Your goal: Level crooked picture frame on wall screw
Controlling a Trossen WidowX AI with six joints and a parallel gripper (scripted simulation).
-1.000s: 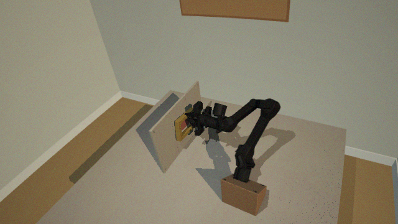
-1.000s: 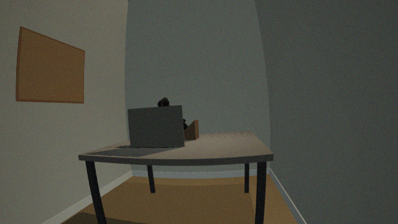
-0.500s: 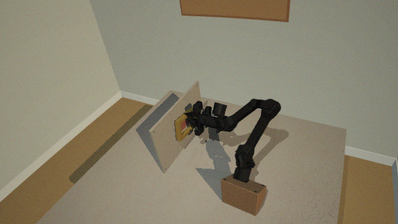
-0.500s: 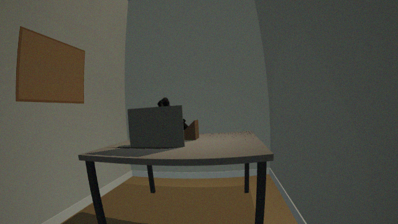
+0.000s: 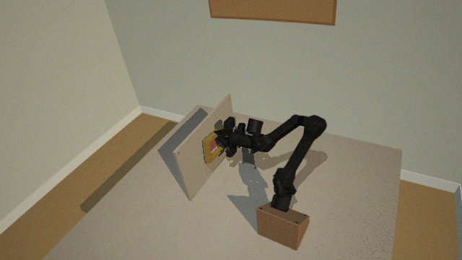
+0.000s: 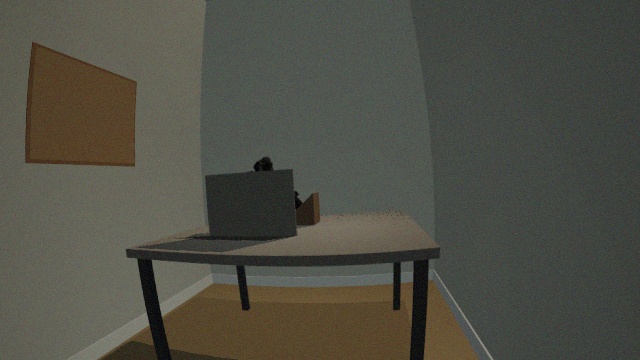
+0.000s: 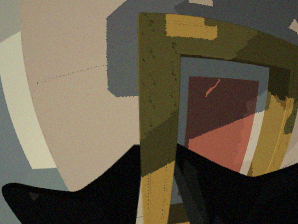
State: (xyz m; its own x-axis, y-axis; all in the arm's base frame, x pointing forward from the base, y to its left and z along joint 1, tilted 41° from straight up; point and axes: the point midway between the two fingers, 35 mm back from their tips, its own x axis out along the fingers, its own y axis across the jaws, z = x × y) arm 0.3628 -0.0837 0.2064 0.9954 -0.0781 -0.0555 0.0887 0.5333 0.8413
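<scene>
Now: gripper tip 1 cm to the right of the picture frame and 5 cm above it. The rest, counted from my gripper tip: wall panel 2 cm ahead, 2 cm to the left, 7 cm below.
</scene>
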